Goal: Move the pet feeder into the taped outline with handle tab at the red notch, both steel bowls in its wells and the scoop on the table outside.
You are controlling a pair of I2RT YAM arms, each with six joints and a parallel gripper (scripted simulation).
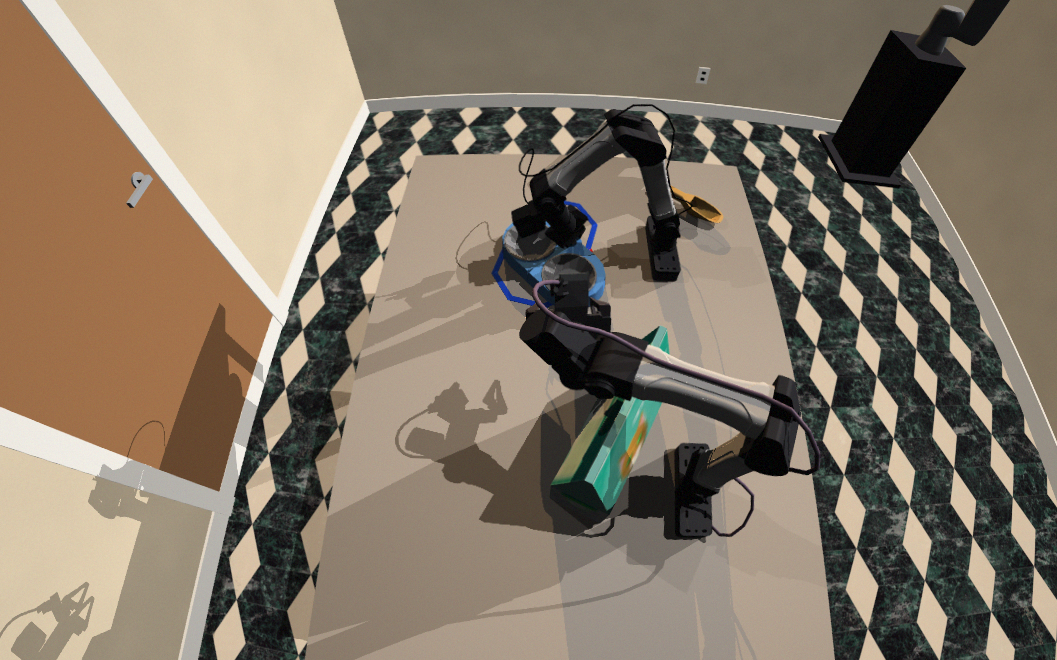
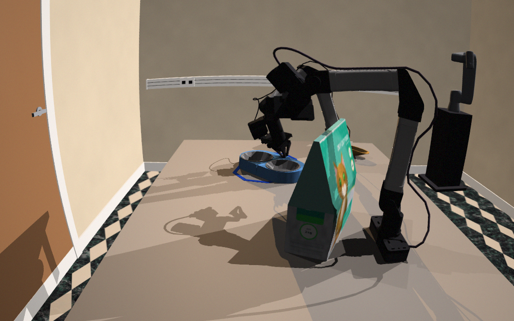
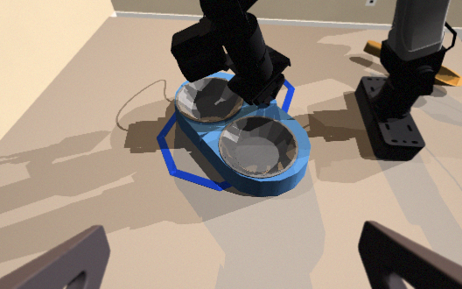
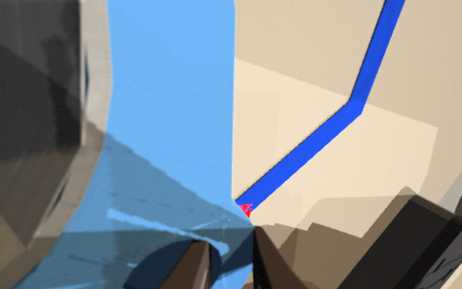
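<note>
My right hand is 60 mm short of the blue pet feeder, 50 mm to the right of it and 30 mm above it. From my right hand the other things lie so: orange scoop: 370 mm behind, 160 mm to the right, 20 mm below; then green cat food bag: 560 mm to the left, 100 mm above, 60 mm behind; then blue taped outline: 70 mm ahead, 50 mm below.
</note>
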